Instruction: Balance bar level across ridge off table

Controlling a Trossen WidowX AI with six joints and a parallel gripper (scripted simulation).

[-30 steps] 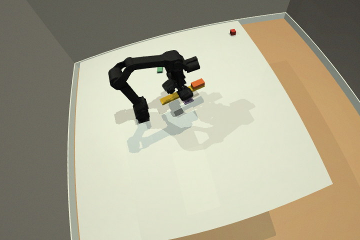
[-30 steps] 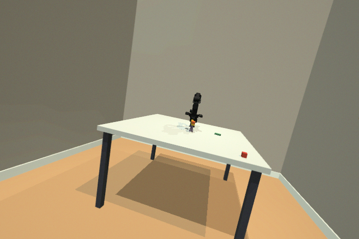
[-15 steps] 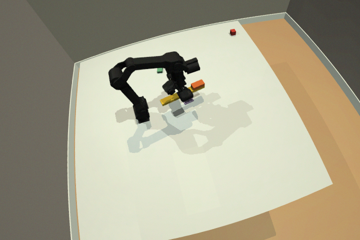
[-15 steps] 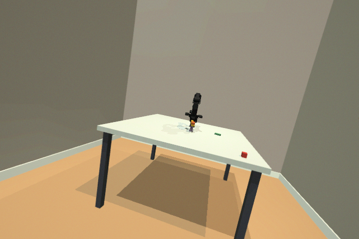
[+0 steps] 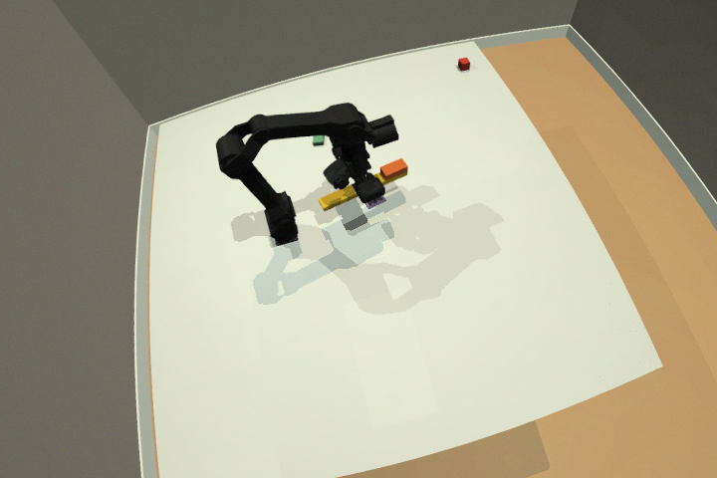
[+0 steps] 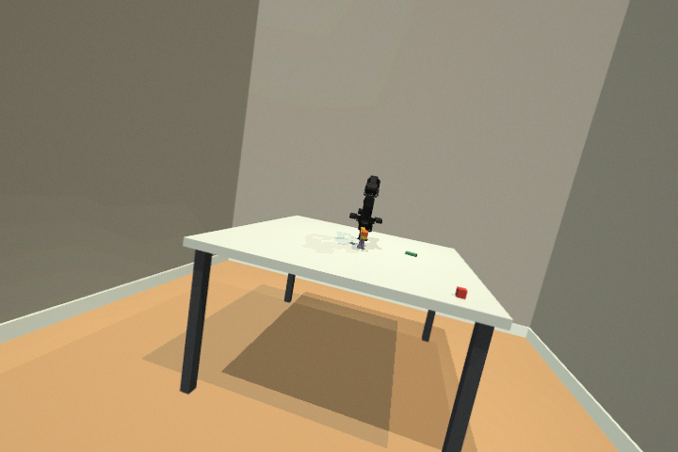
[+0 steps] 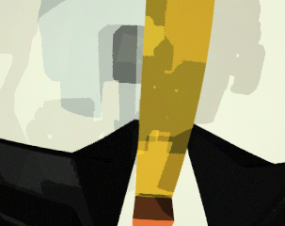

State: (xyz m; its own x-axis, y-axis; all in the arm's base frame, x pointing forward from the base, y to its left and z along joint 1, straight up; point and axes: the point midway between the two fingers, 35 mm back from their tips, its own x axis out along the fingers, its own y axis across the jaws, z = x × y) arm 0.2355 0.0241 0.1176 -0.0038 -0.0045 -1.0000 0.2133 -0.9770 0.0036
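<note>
The purple ridge lies 3 cm ahead of my gripper tip, 1 cm to the left of it and 5 cm below it. Round my gripper tip: small green block: 8 cm behind, 29 cm to the left, 8 cm below; then small red cube: 50 cm ahead, 48 cm to the left, 7 cm below.
</note>
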